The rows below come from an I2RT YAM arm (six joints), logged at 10 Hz.
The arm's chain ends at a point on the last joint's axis. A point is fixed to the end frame.
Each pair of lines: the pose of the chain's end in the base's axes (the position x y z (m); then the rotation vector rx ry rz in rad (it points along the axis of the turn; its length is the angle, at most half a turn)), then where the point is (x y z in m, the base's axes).
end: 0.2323 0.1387 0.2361 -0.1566 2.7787 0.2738
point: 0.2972 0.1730 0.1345
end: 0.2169 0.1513 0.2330 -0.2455 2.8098 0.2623
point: 0.2767 0.1871 0.1288
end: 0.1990 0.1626 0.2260 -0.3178 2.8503 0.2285
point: 0.2532 0.1972 0.1184
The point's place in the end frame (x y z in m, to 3 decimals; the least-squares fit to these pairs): -0.028 0.007 0.122
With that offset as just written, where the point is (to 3 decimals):
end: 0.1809 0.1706 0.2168 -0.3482 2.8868 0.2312
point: 0.230 0.205 0.107
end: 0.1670 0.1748 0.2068 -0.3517 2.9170 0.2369
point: 0.213 0.210 0.095
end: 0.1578 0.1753 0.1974 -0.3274 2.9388 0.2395
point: 0.202 0.209 0.085
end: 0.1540 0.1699 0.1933 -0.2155 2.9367 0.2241
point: 0.201 0.200 0.081
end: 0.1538 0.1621 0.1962 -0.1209 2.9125 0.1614
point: 0.207 0.185 0.085
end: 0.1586 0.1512 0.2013 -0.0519 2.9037 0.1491
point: 0.213 0.172 0.090
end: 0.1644 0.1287 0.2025 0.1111 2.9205 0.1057
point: 0.219 0.141 0.090
